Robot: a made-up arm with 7 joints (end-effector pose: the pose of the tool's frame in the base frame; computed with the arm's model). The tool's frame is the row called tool. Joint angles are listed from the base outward.
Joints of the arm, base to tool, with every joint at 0 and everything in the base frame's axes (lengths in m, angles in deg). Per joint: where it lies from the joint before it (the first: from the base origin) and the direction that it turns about. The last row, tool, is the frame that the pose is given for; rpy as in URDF.
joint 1: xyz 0.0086 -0.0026 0.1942 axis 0 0.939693 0.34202
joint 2: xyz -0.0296 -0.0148 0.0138 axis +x
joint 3: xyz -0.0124 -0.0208 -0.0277 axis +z
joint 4: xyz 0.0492 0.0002 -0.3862 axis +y
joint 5: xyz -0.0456 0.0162 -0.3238 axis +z
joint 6: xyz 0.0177 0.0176 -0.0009 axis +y
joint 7: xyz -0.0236 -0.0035 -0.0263 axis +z
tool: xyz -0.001 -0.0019 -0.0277 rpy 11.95 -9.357 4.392
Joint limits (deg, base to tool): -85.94..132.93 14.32..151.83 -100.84..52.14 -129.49..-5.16 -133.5..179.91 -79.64..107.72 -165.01..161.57
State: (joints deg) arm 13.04 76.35 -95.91 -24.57 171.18 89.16 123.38
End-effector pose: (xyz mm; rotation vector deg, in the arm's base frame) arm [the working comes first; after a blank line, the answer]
Working (the frame after each row of the table, in the pose's form):
after joint 1: 8.6 -2.6 194.2 0.00 12.25 4.46
after joint 2: -16.2 -19.5 213.8 76.00 13.35 -4.38
after joint 3: -35.6 1.2 190.5 45.95 73.30 -83.77
after joint 4: -97.8 362.4 59.0 25.94 54.57 -87.79
after joint 5: -148.4 643.0 -101.9 54.06 -20.76 69.47
after joint 6: -158.3 655.6 -82.8 -10.63 49.92 90.54
after joint 7: -159.1 620.7 -89.1 -44.59 -37.85 -131.21

-169.7 605.2 -109.6 -49.78 -51.79 -117.40
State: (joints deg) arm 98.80 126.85 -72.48 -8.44 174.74 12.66 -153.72
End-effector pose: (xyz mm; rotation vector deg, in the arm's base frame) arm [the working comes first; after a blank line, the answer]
Working (the frame after each row of the table, in the pose's form):
after joint 1: 8.6 -2.6 194.2 0.00 92.84 33.79
after joint 2: 30.9 -20.3 216.0 88.91 84.24 -79.73
after joint 3: 21.1 5.5 240.3 -24.67 -135.69 102.01
after joint 4: 85.1 374.1 347.8 -17.72 -141.19 107.31
after joint 5: 178.7 678.1 425.6 105.68 -8.36 -5.72
after joint 6: 195.5 671.5 442.9 105.52 0.49 5.96
after joint 7: 170.2 696.3 444.9 28.69 125.53 -93.52

168.0 722.3 454.4 29.13 106.91 -103.18
